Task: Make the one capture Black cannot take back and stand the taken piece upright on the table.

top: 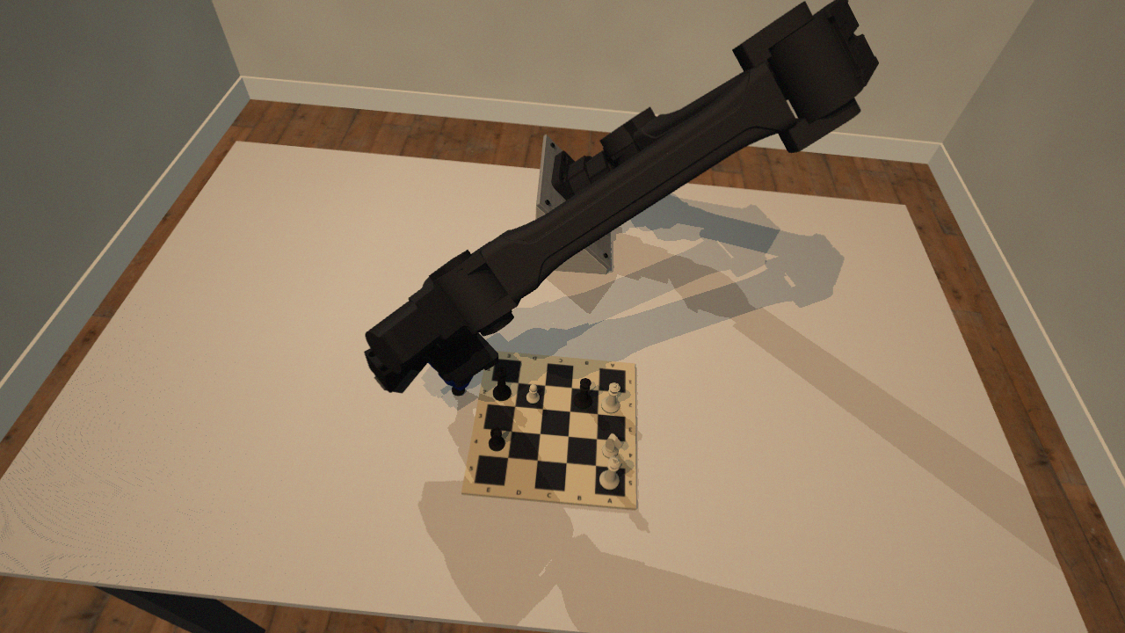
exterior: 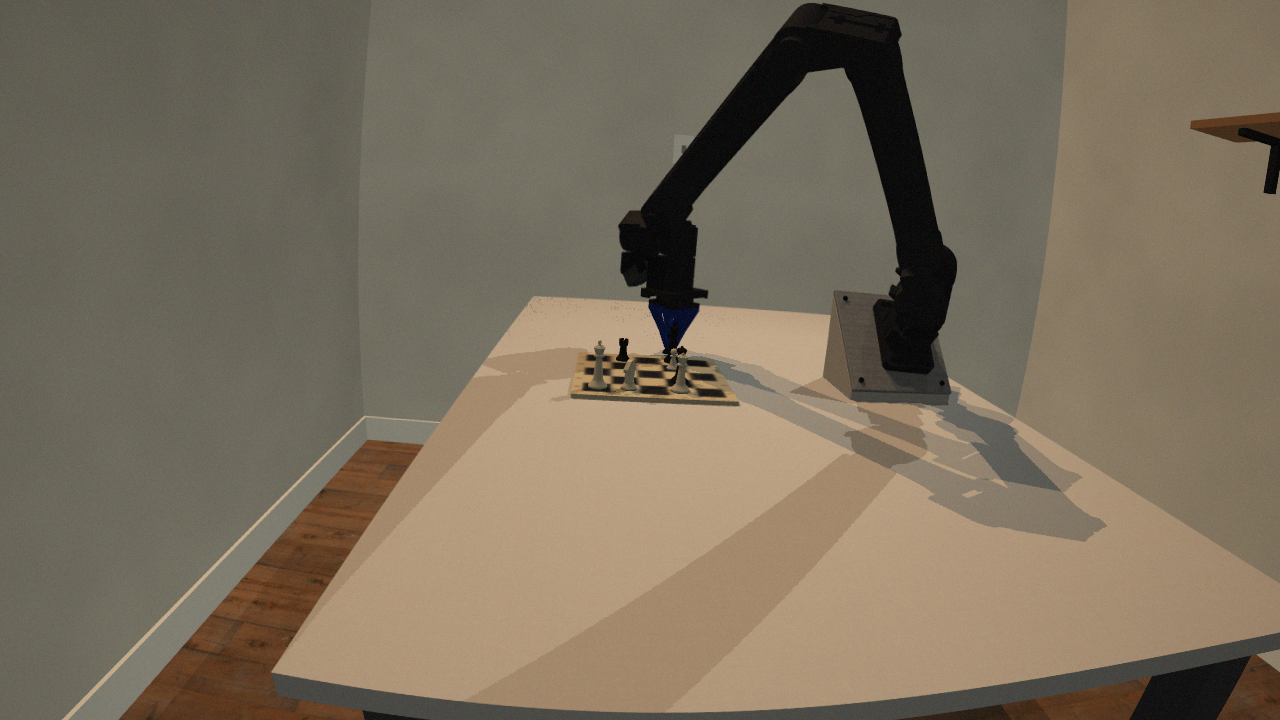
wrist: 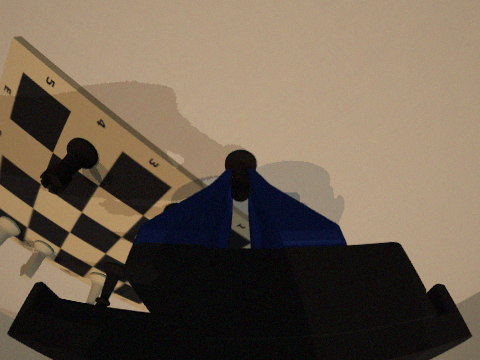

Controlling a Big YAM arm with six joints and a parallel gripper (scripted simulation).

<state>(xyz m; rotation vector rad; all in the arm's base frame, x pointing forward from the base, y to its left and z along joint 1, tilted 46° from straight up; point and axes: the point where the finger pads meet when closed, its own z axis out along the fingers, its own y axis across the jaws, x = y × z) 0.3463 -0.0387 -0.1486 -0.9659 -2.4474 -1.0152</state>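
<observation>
The black pawn is right at my hand. Round my hand: white pawn: 10 cm to the left; then chessboard: 4 cm ahead, 14 cm to the left, 2 cm below; then black king: 6 cm to the left, 2 cm above.
</observation>
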